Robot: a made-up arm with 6 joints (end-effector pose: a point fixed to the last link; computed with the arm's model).
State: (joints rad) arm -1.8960 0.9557 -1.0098 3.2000 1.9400 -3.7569
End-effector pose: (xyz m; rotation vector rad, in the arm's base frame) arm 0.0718 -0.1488 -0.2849 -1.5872 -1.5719 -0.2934
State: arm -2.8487 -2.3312 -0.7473 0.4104 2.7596 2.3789
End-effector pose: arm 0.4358 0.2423 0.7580 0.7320 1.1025 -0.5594
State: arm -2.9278 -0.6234 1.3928 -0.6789 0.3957 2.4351
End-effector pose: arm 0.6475 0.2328 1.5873 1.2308 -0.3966 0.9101
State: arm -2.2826 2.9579 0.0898 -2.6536 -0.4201 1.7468
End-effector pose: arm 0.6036 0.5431 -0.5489 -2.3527 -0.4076 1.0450
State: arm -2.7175 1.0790 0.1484 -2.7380 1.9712 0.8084
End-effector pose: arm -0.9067 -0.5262 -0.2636 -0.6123 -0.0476 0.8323
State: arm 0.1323 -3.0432 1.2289 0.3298 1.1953 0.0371
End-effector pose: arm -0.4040 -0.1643 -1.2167 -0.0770 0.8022 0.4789
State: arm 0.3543 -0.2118 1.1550 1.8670 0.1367 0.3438
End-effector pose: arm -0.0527 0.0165 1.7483 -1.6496 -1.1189 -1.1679
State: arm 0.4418 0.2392 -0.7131 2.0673 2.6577 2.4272
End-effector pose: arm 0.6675 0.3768 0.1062 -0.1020 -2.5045 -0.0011
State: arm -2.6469 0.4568 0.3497 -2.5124 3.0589 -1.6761
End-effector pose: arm -0.9959 -0.6436 0.5965 2.2431 0.6032 0.3232
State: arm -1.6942 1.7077 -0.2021 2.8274 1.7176 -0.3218
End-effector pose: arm 0.0712 -0.3207 -0.7403 0.6430 -0.1789 1.1616
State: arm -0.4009 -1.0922 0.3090 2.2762 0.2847 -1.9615
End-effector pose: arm -0.3893 0.2465 1.4406 -0.6639 -1.1314 -0.3581
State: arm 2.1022 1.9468 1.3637 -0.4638 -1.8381 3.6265
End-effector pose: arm -0.5702 1.1744 -0.5418 -0.2592 1.1211 -1.1364
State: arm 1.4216 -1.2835 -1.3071 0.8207 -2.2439 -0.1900
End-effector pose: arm 0.1328 0.3521 0.4633 -1.4516 1.1874 -0.1543
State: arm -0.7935 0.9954 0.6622 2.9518 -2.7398 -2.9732
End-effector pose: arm 1.0531 -0.9082 0.2702 -1.0265 -2.2621 -0.8033
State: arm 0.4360 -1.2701 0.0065 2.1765 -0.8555 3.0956
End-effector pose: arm -0.3774 -0.1031 1.3294 1.5802 -1.6685 0.5162
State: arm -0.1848 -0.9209 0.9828 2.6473 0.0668 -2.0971
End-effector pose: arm -0.7954 0.2524 1.4555 -0.5824 -1.7707 -0.6140
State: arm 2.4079 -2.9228 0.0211 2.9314 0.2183 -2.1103
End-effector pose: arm 0.7030 -0.7863 -0.1851 2.0037 -1.0435 0.0672
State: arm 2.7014 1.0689 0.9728 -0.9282 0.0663 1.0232
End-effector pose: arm -1.2725 0.6761 0.3357 -0.1075 -0.1124 2.6473
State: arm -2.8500 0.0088 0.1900 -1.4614 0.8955 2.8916
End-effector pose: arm -0.9081 -0.2594 0.8797 -0.2681 -1.5308 1.9941
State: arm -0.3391 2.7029 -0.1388 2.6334 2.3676 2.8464
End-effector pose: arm -0.5548 0.3030 -0.6325 -0.4161 -0.9500 -0.0326
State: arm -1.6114 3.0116 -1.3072 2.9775 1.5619 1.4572
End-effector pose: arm 0.1263 0.2940 0.5011 1.0299 -1.3152 -0.7808
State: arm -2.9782 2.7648 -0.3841 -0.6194 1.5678 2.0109
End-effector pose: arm 0.6906 0.2094 -0.2433 1.1933 1.7737 -0.3400
